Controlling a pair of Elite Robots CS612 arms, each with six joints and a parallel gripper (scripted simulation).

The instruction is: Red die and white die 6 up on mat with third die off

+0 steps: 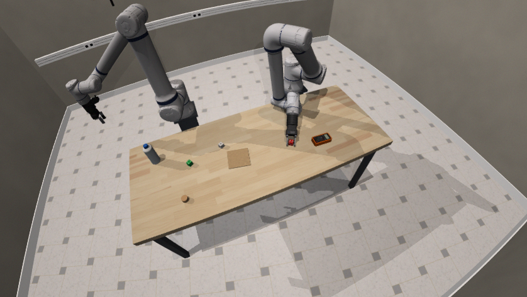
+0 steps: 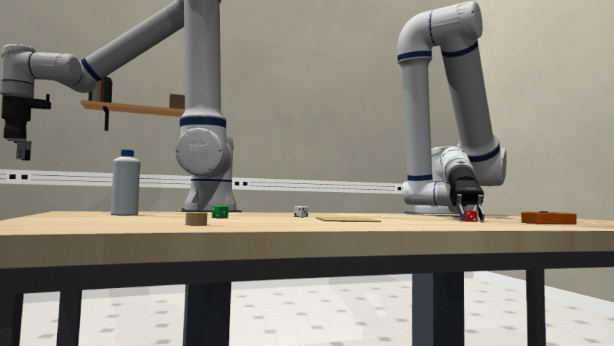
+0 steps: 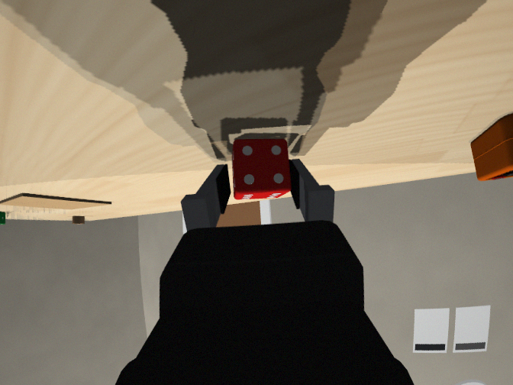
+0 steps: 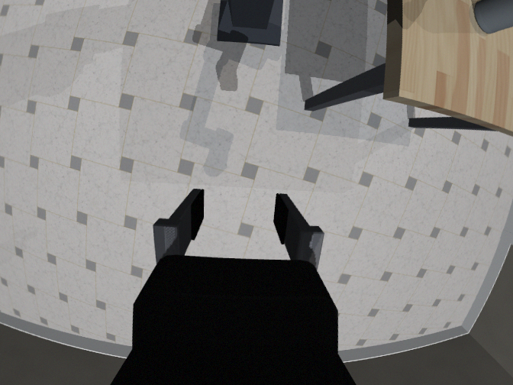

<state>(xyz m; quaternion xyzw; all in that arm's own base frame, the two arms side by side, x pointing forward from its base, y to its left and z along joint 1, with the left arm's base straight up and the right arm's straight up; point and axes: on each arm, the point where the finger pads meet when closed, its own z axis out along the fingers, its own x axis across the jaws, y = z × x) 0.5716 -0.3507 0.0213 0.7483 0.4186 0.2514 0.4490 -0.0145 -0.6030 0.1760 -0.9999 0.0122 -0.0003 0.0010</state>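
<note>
Now: left hand 1 cm past the red die and 1 cm above it. From my left hand the other things lie so: white die (14 cm behind, 45 cm to the right, 1 cm below); brown mat (36 cm to the right, 2 cm below); orange multimeter (3 cm ahead, 22 cm to the left, 1 cm below).
</note>
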